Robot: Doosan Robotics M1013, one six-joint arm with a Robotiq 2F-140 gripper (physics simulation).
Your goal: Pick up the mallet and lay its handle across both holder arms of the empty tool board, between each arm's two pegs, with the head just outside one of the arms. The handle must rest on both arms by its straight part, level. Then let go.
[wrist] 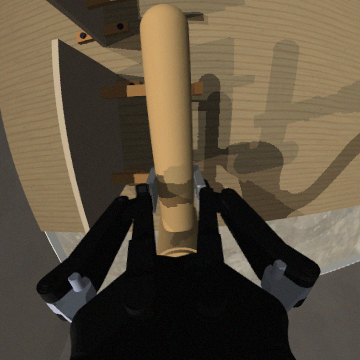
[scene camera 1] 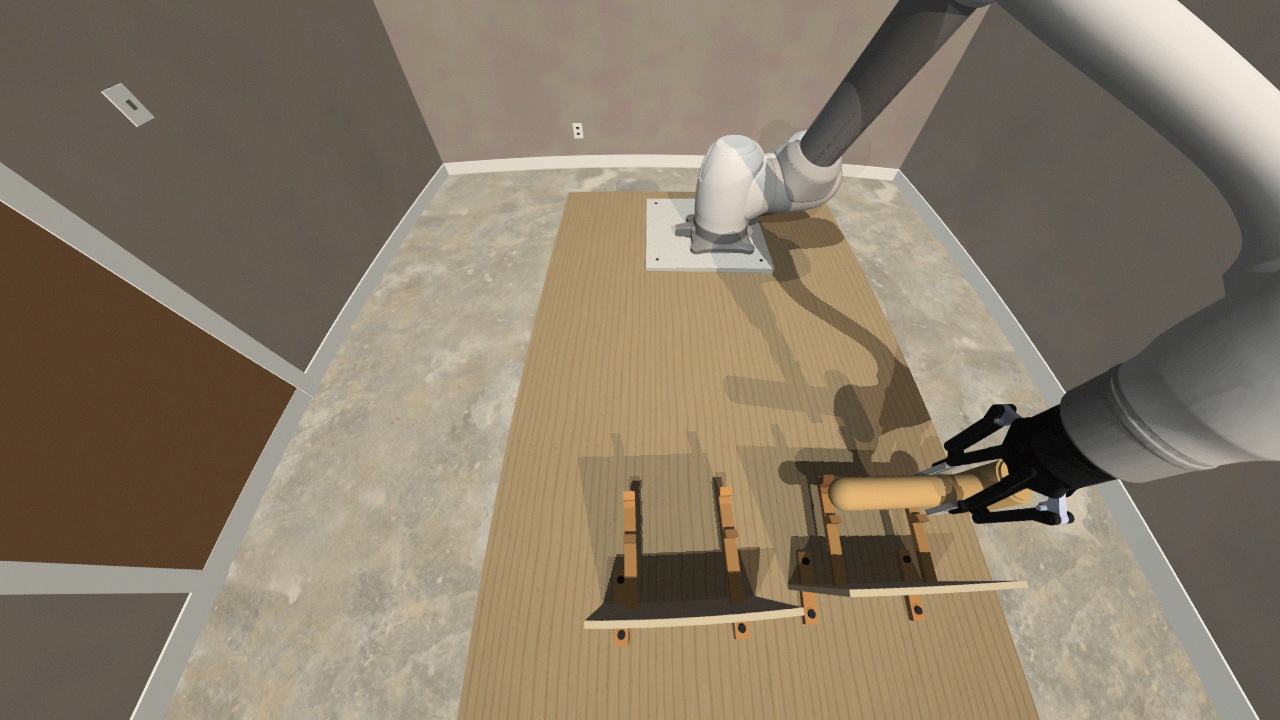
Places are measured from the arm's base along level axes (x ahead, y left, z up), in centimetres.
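Pixels of known places: gripper, fingertip midpoint: (wrist: 174, 175); arm's base, origin of the base link: (scene camera 1: 718, 235).
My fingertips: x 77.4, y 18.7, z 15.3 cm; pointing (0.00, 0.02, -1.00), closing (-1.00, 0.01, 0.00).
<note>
Ahead of a thing's pixels: the offset from my fingertips to its top centre. "spot": to the spot under its first point. Level surfaces: height alone.
The mallet's light wooden handle {spot: dy -10.8, dx +0.3, dz +5.7 cm} (scene camera 1: 886, 492) (wrist: 167, 100) is held above the right tool board (scene camera 1: 939, 590) (wrist: 90, 130). In the wrist view the handle crosses over the board's far arm (wrist: 137, 90), and its lower part is beside the end of the near arm (wrist: 130, 178). My gripper (scene camera 1: 938, 490) (wrist: 174, 175) is shut on the handle close to the head. The mallet head {dy +8.9, dx +0.1, dz +6.1 cm} (wrist: 177, 242) is partly hidden by the gripper and lies beyond the board's right arm (scene camera 1: 921, 541) in the scene view. Whether the handle is exactly level is hard to tell.
The left tool board (scene camera 1: 693, 618) stands beside the right one, with nothing on its two pegged arms (scene camera 1: 630, 537) (scene camera 1: 731, 546). Both boards are on the wooden table {dz -16.8 cm} (scene camera 1: 626, 358). The robot's base plate (scene camera 1: 666, 255) is at the far end.
</note>
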